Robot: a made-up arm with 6 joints.
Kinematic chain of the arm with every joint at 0, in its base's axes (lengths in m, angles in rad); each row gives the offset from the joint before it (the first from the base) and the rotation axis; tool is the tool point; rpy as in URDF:
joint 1: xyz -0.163 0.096 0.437 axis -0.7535 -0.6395 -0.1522
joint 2: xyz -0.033 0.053 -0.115 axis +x
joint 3: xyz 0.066 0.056 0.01 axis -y
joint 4: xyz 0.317 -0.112 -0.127 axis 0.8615 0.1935 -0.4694
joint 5: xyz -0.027 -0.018 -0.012 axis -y
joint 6: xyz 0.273 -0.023 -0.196 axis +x
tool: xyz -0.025 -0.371 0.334 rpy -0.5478 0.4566 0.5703
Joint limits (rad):
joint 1: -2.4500..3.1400
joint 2: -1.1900..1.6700
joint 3: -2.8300..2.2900
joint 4: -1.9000..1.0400
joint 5: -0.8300..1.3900
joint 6: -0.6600..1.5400
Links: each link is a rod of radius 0.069 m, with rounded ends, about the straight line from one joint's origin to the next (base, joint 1, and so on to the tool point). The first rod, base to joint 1, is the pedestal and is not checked.
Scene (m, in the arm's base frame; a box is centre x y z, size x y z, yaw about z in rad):
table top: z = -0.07
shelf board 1: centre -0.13 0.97 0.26 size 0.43 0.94 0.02 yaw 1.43
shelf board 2: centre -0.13 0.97 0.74 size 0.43 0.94 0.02 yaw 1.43
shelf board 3: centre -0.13 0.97 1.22 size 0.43 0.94 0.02 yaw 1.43
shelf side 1: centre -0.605 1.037 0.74 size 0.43 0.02 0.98 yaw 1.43
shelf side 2: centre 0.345 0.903 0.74 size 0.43 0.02 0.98 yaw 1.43
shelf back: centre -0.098 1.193 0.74 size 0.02 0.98 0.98 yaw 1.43
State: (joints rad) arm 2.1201 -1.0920 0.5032 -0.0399 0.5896 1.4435
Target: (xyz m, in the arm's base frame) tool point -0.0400 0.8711 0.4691
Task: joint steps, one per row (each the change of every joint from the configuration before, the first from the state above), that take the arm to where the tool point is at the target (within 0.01 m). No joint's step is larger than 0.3 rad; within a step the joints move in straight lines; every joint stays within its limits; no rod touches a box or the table.
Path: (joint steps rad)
1: -0.1729 0.0250 -0.0599 0.0051 0.0361 -0.2341
2: -0.1730 0.0251 -0.0599 0.0050 0.0361 -0.2341
3: -0.1729 0.0250 -0.0599 0.0051 0.0361 -0.2341
4: -0.1730 0.0251 -0.0599 0.0051 0.0361 -0.2342
5: 0.2271 -0.0593 -0.0147 -0.1020 0.1117 -0.2863
6: 0.2270 -0.0594 -0.0147 -0.1019 0.1117 -0.2863
7: 0.0910 -0.0210 0.1214 0.0295 -0.0490 0.2481
8: 0.0910 -0.0211 0.1214 0.0295 -0.0491 0.2480
9: 0.0911 -0.0211 0.1214 0.0294 -0.0490 0.2481

